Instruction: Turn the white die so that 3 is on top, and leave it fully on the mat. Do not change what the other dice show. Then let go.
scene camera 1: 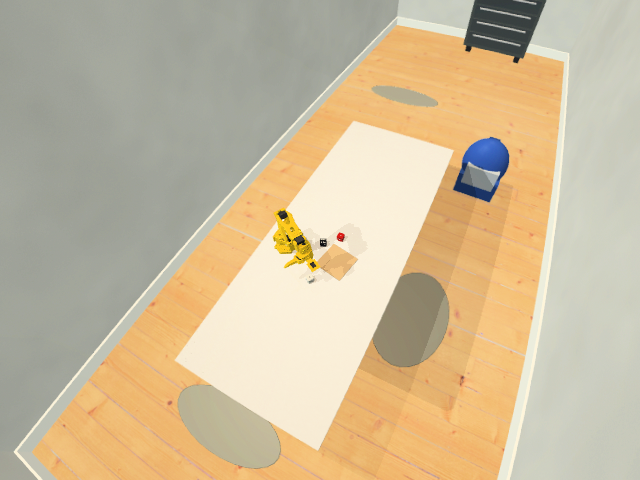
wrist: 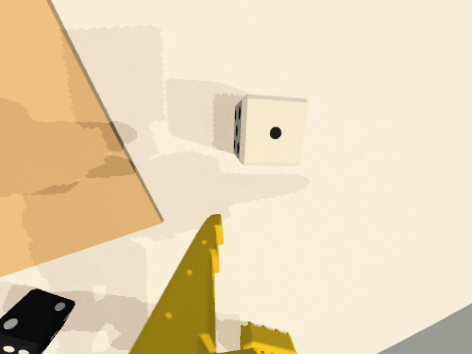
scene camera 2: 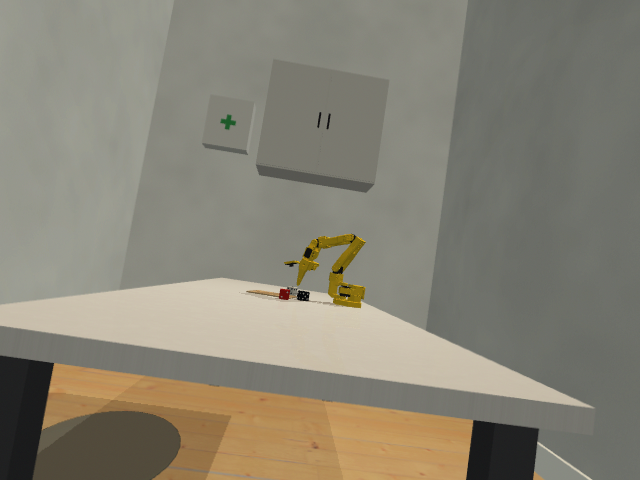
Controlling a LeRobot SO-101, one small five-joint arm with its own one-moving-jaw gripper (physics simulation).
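Note:
The white die rests flat on the table, off the mat. In the wrist view its top shows 1, and its left side shows several foreshortened pips. The orange-brown mat lies to the die's left in the wrist view, with a strip of table between them. My gripper is open and empty, above the table. In the wrist view the notched fixed jaw shows, its tip below and left of the die in the picture; the moving jaw is out of the picture.
A black die sits near the mat, with 2 on top in the wrist view. A red die sits by the mat's far corner in scene camera 1. The white table carries everything.

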